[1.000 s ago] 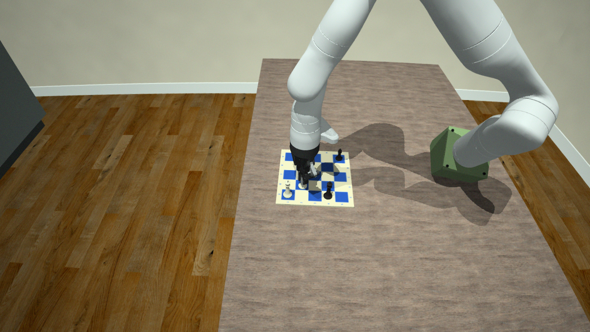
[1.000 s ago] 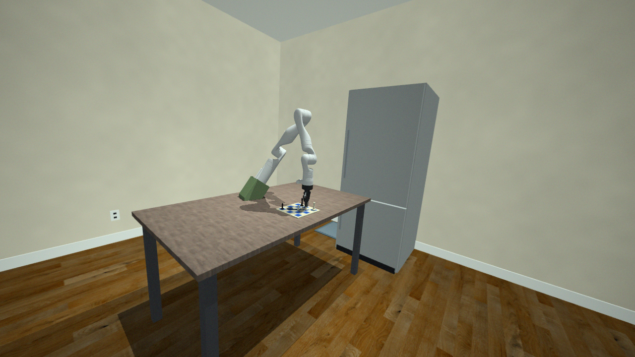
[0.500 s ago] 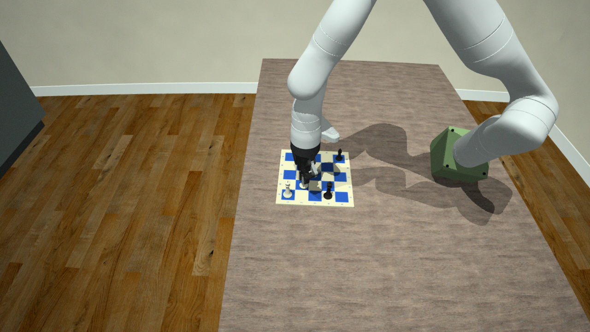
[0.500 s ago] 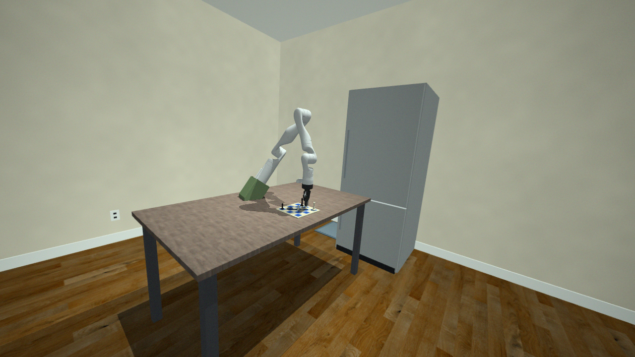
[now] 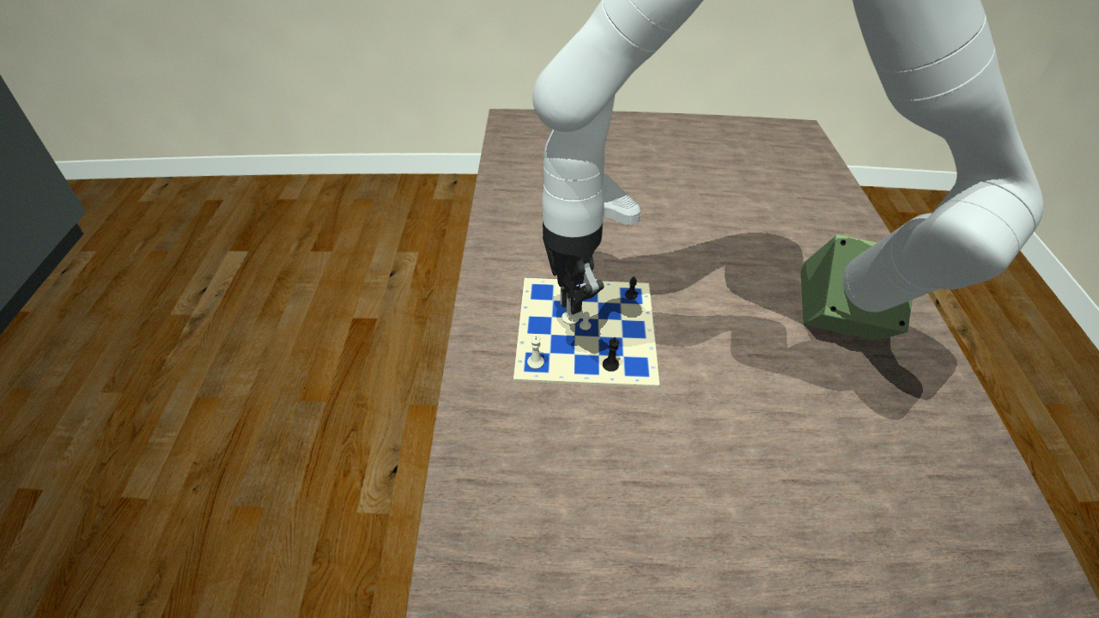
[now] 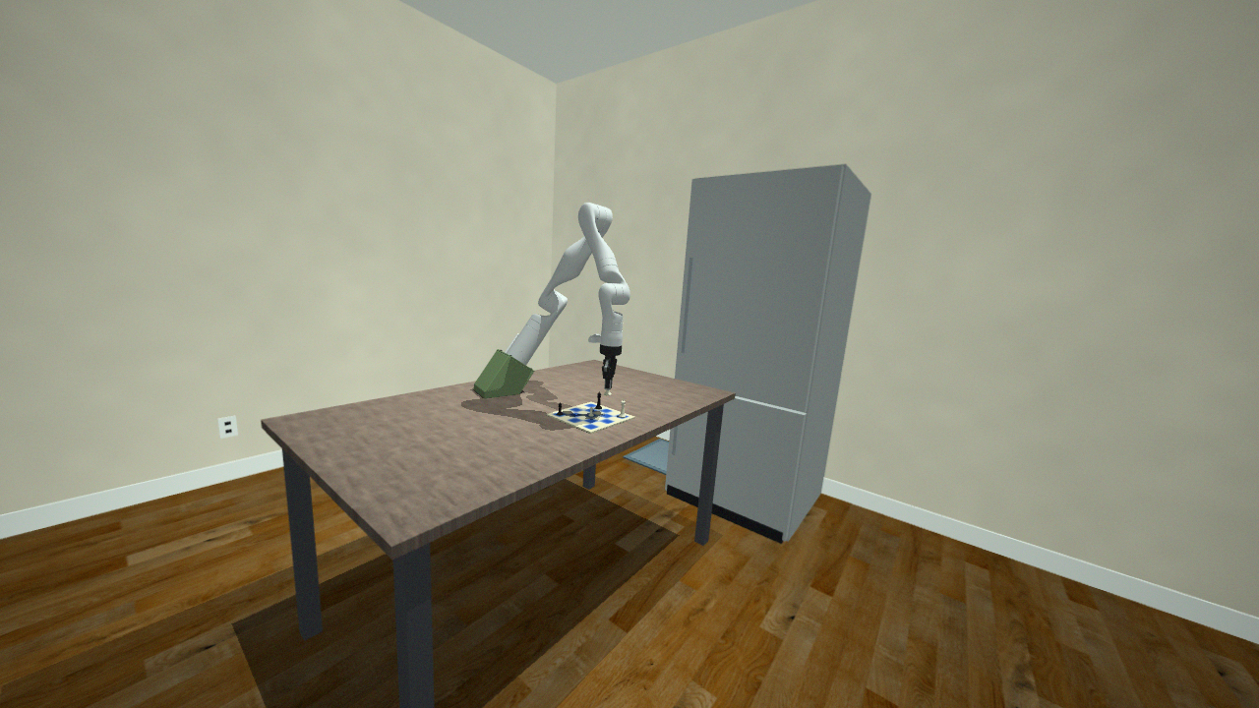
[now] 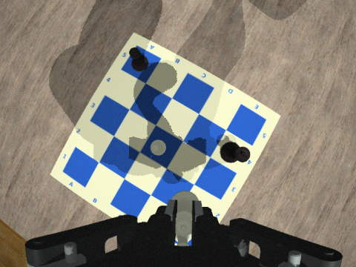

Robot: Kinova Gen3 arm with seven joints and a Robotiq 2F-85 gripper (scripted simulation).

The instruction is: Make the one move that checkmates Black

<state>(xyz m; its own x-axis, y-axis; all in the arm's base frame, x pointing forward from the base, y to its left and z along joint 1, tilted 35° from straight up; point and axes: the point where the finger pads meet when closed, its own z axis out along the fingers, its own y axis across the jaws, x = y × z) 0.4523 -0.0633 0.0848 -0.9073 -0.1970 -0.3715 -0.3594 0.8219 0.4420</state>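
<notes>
Right now my hand is 80 mm above the tall black piece, 60 mm past it and 40 mm to the right of it. Also, from my hand: white pawn 100 mm below, 50 mm to the right, 30 mm behind; blue-and-cream chessboard 120 mm below, 40 mm to the right, 40 mm behind; black pawn 120 mm behind, 110 mm to the right, 90 mm below.
</notes>
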